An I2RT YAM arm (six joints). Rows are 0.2 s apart.
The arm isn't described. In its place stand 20 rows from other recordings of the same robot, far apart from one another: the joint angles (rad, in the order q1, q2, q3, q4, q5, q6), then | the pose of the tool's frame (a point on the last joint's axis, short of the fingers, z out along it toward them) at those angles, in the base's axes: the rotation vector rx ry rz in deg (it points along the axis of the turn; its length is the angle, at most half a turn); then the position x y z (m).
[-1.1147 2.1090 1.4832 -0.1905 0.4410 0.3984] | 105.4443 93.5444 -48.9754 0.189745 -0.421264 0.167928
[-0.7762 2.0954 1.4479 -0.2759 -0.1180 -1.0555] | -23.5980 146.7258 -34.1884 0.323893 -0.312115 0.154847
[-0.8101 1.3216 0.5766 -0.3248 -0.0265 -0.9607] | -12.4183 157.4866 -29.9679 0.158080 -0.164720 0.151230
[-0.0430 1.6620 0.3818 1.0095 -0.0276 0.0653] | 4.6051 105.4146 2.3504 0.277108 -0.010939 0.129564
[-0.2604 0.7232 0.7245 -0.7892 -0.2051 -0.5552] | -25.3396 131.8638 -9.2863 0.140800 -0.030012 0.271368
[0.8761 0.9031 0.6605 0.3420 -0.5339 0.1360] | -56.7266 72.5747 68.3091 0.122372 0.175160 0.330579
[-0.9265 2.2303 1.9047 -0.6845 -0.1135 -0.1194] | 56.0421 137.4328 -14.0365 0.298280 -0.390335 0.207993
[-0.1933 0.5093 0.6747 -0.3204 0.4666 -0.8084] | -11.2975 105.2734 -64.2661 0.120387 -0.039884 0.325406
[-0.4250 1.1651 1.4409 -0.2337 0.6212 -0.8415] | 11.3867 98.7374 -82.5603 0.208346 -0.117036 0.484854
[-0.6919 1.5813 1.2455 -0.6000 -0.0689 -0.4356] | 16.9921 144.7862 -21.3507 0.262468 -0.214281 0.265235
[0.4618 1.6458 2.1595 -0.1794 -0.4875 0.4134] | -27.2873 72.3714 59.9454 0.281995 0.158974 0.584007
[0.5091 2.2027 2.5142 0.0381 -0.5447 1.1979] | -3.0402 86.0273 100.7707 0.417898 0.254388 0.494500
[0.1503 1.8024 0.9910 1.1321 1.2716 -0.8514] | 27.2834 89.5179 -76.4842 0.373864 0.022213 0.260709
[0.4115 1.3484 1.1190 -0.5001 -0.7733 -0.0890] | -54.0483 117.7218 60.3663 0.254153 0.138049 0.307416
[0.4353 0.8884 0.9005 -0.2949 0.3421 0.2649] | 4.6135 105.3406 9.9600 0.187316 0.073941 0.351335
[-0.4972 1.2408 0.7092 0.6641 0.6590 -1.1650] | 3.8690 100.5770 -100.7074 0.233333 -0.151425 0.304278
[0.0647 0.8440 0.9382 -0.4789 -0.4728 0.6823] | 17.1593 115.2198 54.0675 0.179389 0.027869 0.353904
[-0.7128 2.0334 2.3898 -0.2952 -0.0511 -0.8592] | -9.4022 93.3672 -68.8672 0.346043 -0.296719 0.498163
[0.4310 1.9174 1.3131 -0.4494 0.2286 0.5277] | 11.6279 147.4413 2.9731 0.365979 0.159410 0.177505
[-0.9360 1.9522 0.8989 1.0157 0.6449 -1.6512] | 5.8310 -125.8923 122.0997 0.216411 -0.329928 0.171443
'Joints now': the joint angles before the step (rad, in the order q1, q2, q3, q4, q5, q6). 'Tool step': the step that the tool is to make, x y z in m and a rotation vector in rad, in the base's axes. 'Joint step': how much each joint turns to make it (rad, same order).
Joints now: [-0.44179 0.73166 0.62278 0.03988 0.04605 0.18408]
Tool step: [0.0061 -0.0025 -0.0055 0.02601 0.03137 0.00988]
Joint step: [-0.00022 0.03374 0.00310 -0.00922 -0.01096 0.00917]
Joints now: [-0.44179 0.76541 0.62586 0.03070 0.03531 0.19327]
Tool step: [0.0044 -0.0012 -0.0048 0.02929 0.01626 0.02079]
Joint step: [-0.00014 0.02321 -0.00132 -0.00310 -0.02317 0.01682]
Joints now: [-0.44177 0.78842 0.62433 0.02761 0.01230 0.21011]
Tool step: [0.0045 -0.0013 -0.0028 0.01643 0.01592 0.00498]
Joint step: [0.00325 0.02448 0.00473 -0.00174 -0.00290 0.00774]
